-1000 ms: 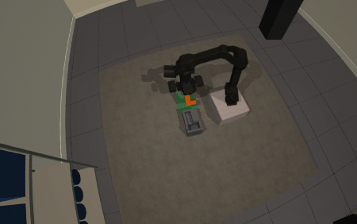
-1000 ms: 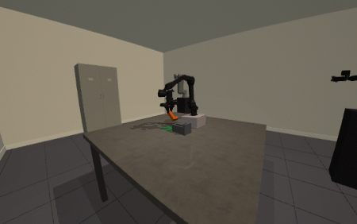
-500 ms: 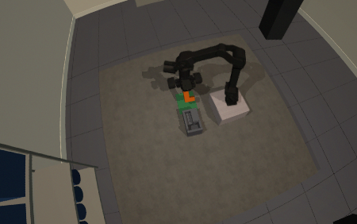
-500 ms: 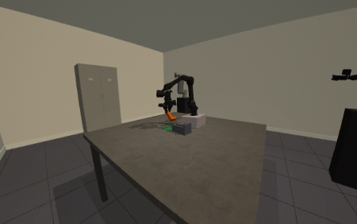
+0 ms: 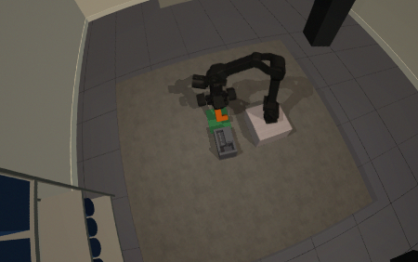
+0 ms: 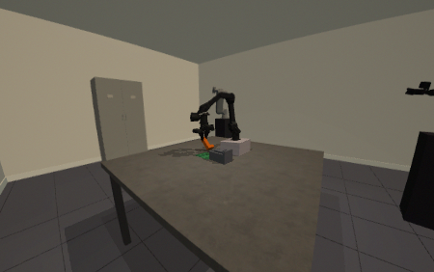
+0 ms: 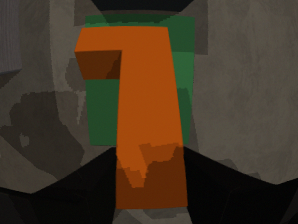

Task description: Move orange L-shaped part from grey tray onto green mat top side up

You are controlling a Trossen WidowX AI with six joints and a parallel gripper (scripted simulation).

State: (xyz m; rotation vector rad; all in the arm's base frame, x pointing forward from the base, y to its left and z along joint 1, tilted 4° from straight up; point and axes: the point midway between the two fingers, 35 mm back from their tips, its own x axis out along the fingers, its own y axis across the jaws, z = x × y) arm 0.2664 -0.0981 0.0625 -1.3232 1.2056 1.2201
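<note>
Now: the green mat 14 cm below my gripper tip and 2 cm to the left of it. Round my gripper tip: orange L-shaped part (3 cm to the left, 3 cm below, 2 cm behind).
</note>
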